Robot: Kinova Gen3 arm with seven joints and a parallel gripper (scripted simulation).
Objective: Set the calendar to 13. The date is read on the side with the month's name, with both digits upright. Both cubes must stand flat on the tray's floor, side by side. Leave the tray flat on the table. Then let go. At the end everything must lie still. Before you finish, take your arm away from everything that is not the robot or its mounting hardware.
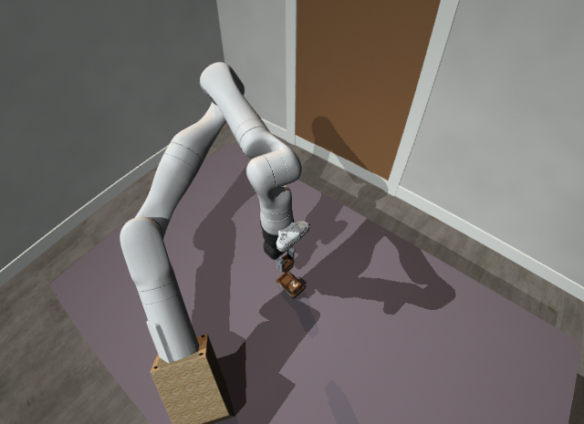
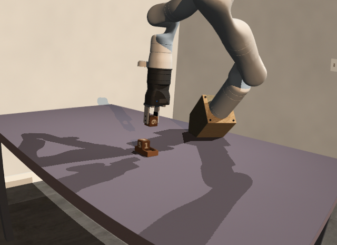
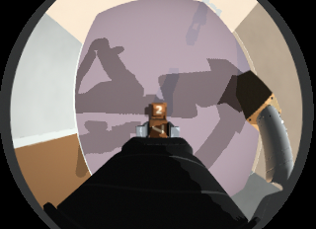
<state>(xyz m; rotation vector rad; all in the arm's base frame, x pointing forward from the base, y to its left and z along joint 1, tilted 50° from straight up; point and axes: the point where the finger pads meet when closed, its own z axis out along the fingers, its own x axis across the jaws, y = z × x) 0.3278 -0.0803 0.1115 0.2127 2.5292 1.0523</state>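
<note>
My hand is 20 mm to the left of the tray and 120 mm above it.
</note>
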